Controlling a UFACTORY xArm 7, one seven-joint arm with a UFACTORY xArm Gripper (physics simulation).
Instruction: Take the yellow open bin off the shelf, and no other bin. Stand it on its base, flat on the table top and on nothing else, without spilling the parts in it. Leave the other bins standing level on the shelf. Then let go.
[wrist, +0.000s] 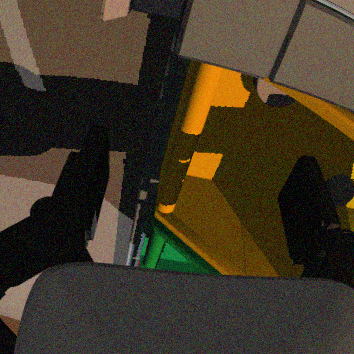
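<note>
The yellow open bin fills the right half of the wrist view, partly in shadow. Its front rim runs down the middle and a sloping side wall shows below. Inside are a dark round part and a pale and dark shape. My gripper is wide open and empty. The left finger is outside the bin, past its front; the right finger is over the bin's interior. Whether either finger touches the bin cannot be told. The far end of the bin is cut off by the view's edge.
A green bin shows right beside the yellow bin, at the bottom middle, mostly hidden by the gripper body. Grey panels border the yellow bin at the top right. A dark edge strip runs along the bins' fronts. Brown and pale surfaces lie to the left.
</note>
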